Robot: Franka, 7 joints.
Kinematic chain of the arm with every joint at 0, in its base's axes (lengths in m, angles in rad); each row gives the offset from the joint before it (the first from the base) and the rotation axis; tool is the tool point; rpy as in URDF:
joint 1: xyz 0 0 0.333 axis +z
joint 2: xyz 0 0 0 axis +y
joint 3: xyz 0 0 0.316 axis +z
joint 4: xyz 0.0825 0 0 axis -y
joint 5: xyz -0.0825 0 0.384 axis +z
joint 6: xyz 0 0 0 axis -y
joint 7: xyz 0.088 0 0 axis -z
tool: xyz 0 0 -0.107 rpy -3.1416 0 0
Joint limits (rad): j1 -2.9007..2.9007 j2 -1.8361..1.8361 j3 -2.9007..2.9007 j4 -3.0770..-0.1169 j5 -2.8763..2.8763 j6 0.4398..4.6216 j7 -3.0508..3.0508
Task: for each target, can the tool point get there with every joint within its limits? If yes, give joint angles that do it. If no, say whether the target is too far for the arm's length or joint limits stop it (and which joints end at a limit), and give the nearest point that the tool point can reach.
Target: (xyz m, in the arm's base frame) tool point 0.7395 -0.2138 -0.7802
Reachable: no: too far | nearest point 0.5047 -0.1459 -0.3024 | short by 0.537 m
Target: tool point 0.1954 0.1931 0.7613
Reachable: yes | joints 0.8660 -1.0000 -0.0622 -2.3808 -0.7110 2.5405 0.6043
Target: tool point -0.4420 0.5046 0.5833
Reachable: yes | joints 2.2651 0.4269 0.2825 -1.3817 1.3600 3.6304 -1.9593
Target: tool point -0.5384 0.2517 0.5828
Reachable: yes | joints 0.5045 -1.0175 1.4465 -1.1737 0.2301 1.0757 -0.7939
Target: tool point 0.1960 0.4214 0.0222
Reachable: yes | joints 0.5047 0.9490 0.6022 -1.9999 -0.5624 1.8633 -1.5245
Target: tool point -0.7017 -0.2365 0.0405
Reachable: yes | joints 0.8701 -1.5080 2.3940 -1.1035 -1.4508 2.0339 0.3586
